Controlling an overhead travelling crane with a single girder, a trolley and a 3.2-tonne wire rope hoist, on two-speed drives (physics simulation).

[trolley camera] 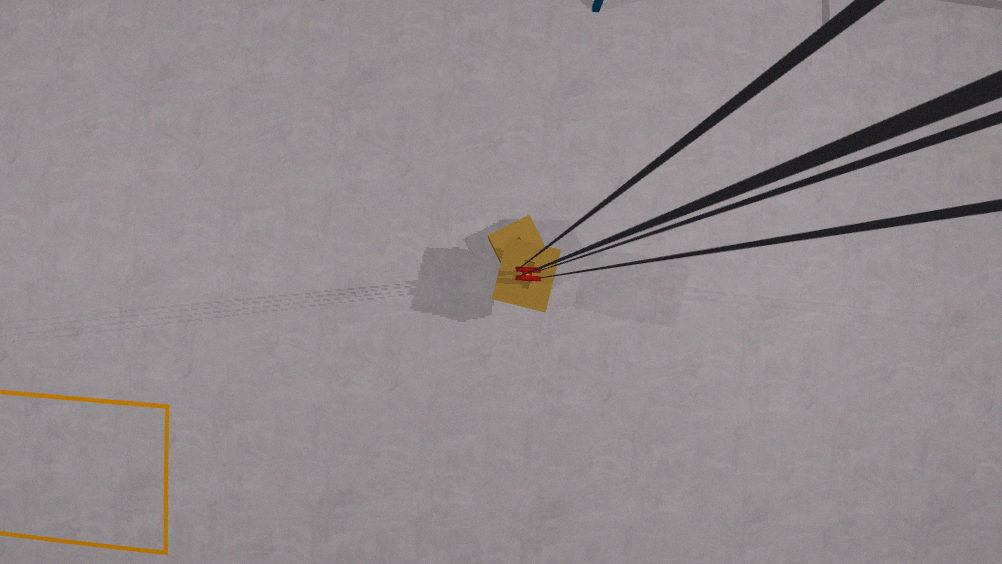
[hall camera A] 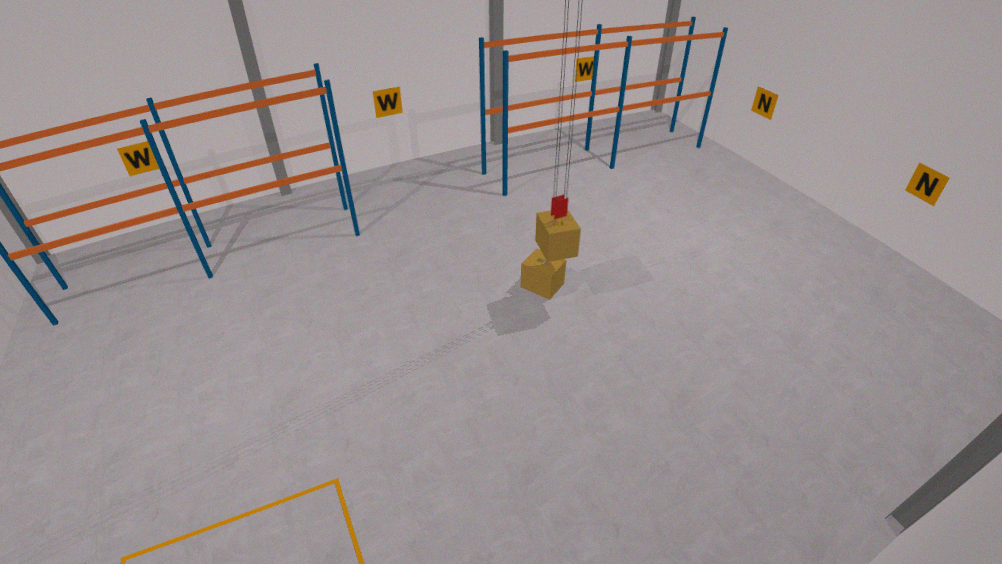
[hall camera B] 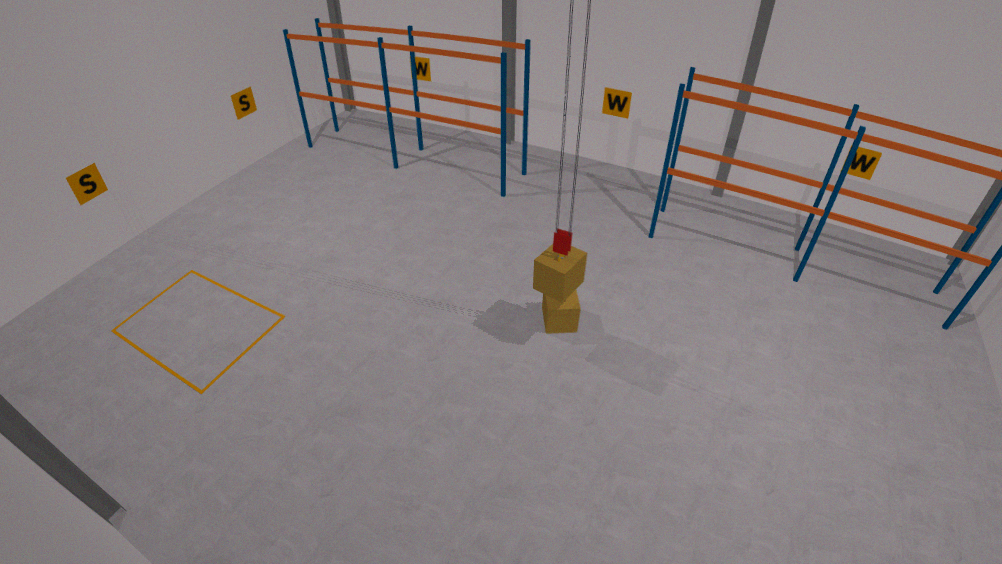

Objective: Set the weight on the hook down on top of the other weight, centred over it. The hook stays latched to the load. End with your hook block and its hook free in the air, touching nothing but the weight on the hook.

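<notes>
My red hook block hangs on its ropes, with its hook latched to a yellow box-shaped weight. This weight hangs in the air and looks level. The other yellow weight stands on the floor below it, turned at a different angle. In the trolley view the hanging weight is off centre, towards the bottom and slightly right, and covers part of the lower one. The height of the gap between them is hard to tell.
Blue and orange racks stand along the W wall: one rack, and another rack. A yellow floor outline lies away from the weights. Shadows fall beside the weights.
</notes>
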